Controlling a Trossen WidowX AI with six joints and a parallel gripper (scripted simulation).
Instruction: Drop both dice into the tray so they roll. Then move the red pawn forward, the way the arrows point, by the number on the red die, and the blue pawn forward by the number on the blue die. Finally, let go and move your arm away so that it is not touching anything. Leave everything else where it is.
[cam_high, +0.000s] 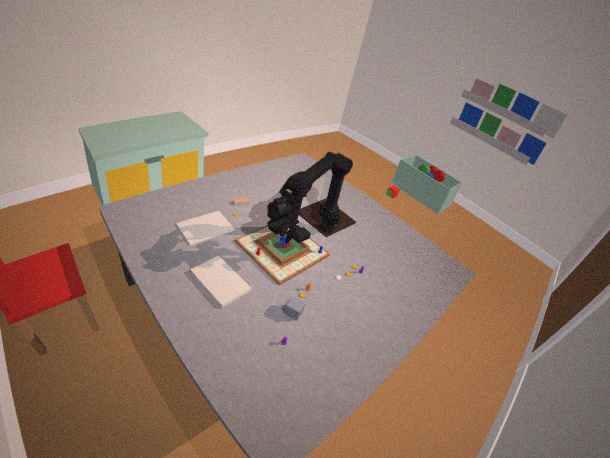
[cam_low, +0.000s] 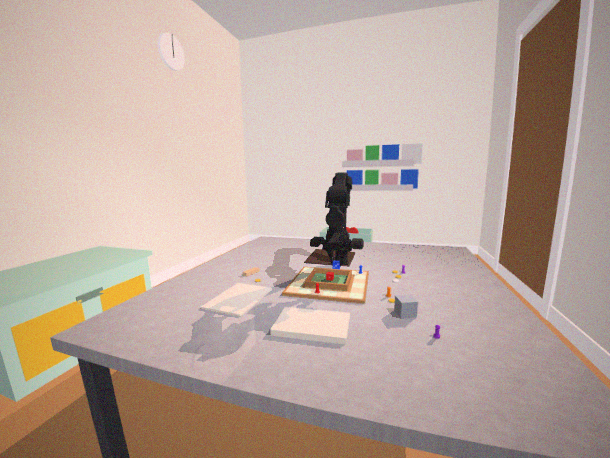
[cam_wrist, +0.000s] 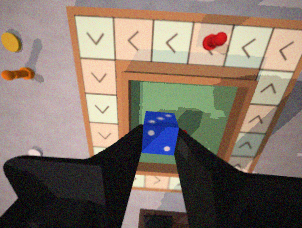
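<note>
Right now my gripper tip is 7 cm short of the red pawn, 6 cm to the left of it and 6 cm above it. From my gripper tip the other things lie so: green tray 8 cm below, 4 cm behind, 3 cm to the right; blue pawn 14 cm behind, 9 cm to the left, 6 cm below; grey cube 22 cm to the left, 16 cm ahead, 6 cm below.
</note>
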